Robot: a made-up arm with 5 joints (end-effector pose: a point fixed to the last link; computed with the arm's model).
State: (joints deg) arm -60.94 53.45 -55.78 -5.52 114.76
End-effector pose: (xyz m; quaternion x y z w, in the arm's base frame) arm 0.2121 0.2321 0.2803 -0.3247 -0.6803 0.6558 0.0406
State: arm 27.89 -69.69 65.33 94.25 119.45
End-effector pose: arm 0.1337 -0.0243 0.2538 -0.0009 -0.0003 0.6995 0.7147
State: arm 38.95 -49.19 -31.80 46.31 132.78
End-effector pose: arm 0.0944 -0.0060 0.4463 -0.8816 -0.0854 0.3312 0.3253
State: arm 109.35 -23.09 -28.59 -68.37 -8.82
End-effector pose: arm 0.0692 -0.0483 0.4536 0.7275 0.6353 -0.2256 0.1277
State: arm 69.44 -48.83 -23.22 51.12 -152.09
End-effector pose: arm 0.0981 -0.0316 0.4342 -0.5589 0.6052 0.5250 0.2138
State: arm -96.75 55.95 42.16 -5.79 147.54
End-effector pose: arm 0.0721 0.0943 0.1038 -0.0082 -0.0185 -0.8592 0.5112
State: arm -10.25 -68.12 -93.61 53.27 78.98
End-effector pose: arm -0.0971 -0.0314 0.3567 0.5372 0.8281 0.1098 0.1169
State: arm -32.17 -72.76 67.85 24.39 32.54
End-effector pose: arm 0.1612 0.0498 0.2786 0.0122 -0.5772 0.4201 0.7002
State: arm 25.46 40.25 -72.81 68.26 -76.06
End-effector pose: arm 0.2894 -0.0959 0.3264 0.2050 -0.4077 -0.7027 0.5459
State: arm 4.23 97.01 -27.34 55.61 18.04
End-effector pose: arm 0.2130 -0.0081 0.0523 0.0513 0.2987 0.0915 0.9486
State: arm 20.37 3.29 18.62 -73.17 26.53
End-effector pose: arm 0.2565 -0.0623 0.3138 -0.3542 -0.8744 0.0098 0.3315
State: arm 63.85 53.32 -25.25 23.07 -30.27
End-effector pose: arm 0.1909 -0.2132 0.1821 -0.0883 -0.3207 -0.7058 0.6254
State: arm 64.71 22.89 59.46 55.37 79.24
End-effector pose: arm 0.1137 -0.0582 0.1625 0.3815 0.1345 0.0935 0.9097
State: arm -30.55 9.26 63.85 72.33 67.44
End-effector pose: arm 0.1356 0.0316 0.1830 0.1364 0.4447 0.6537 0.5969
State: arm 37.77 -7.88 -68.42 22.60 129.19
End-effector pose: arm 0.1462 -0.0459 0.4718 -0.9412 -0.1309 0.2176 0.2229
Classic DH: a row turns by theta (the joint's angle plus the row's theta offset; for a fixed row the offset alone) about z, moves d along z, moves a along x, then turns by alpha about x. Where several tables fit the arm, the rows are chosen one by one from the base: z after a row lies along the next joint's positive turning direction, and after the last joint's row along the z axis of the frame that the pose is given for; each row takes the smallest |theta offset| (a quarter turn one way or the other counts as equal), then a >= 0, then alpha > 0; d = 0 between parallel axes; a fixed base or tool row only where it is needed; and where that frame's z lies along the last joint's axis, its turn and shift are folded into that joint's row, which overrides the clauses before.
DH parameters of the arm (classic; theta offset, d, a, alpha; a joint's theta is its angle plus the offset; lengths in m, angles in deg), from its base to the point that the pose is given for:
base (fixed): 0 0 0.0847 180
joint 1: 0 -0.2284 0.0185 90
joint 2: -76.04 0 0.0961 0
joint 3: 73.82 0 0.1163 0
joint 4: -87.78 0.0014 0 90
joint 5: -2.79 -0.042 0 0

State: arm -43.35 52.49 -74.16 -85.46 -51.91
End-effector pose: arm 0.2296 0.1387 0.3540 -0.7466 0.6484 -0.0147 0.1482
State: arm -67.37 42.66 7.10 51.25 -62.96
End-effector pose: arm 0.1485 0.1567 0.1542 -0.0880 0.0382 0.0141 0.9953
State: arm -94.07 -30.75 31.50 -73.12 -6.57
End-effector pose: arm 0.0748 0.1193 0.3634 0.7757 -0.6123 0.1032 0.1132
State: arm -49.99 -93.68 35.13 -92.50 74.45
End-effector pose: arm 0.0476 -0.0420 0.3674 0.1619 0.8461 0.4435 0.2476
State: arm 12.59 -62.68 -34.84 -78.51 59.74
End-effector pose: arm -0.0275 0.0265 0.4093 0.4170 0.6006 0.2575 0.6317
